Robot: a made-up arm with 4 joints. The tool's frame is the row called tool.
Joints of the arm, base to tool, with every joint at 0 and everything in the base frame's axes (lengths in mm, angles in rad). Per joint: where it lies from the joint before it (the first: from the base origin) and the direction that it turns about. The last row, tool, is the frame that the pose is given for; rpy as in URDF.
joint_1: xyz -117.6 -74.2 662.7 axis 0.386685 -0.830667 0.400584
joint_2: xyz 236.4 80.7 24 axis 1 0 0
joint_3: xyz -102.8 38.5 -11.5 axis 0 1 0
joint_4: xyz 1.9 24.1 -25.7 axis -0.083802 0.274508 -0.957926
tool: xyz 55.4 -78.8 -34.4 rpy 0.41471 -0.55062 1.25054
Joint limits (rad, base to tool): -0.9..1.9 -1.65..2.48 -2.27..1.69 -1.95..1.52
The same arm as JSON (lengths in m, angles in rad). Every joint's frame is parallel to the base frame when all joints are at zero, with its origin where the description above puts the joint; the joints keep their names.
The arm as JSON. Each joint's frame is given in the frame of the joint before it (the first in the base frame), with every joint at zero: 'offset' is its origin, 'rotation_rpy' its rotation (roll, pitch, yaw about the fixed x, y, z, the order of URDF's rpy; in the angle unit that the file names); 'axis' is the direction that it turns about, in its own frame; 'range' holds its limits. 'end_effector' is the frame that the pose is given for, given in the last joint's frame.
{"length_unit": "m", "angle_unit": "rad", "chain": [
  {"id": "joint_1", "offset": [-0.1176, -0.0742, 0.6627], "rotation_rpy": [0.0, 0.0, 0.0], "axis": [0.386685, -0.830667, 0.400584], "range": [-0.9, 1.9]},
  {"id": "joint_2", "offset": [0.2364, 0.0807, 0.024], "rotation_rpy": [0.0, 0.0, 0.0], "axis": "+x", "range": [-1.65, 2.48]},
  {"id": "joint_3", "offset": [-0.1028, 0.0385, -0.0115], "rotation_rpy": [0.0, 0.0, 0.0], "axis": "+y", "range": [-2.27, 1.69]},
  {"id": "joint_4", "offset": [0.0019, 0.0241, -0.0257], "rotation_rpy": [0.0, 0.0, 0.0], "axis": [-0.083802, 0.274508, -0.957926], "range": [-1.95, 1.52]}
], "end_effector": {"offset": [0.0554, -0.0788, -0.0344], "rotation_rpy": [0.4147, -0.5506, 1.2505]}}

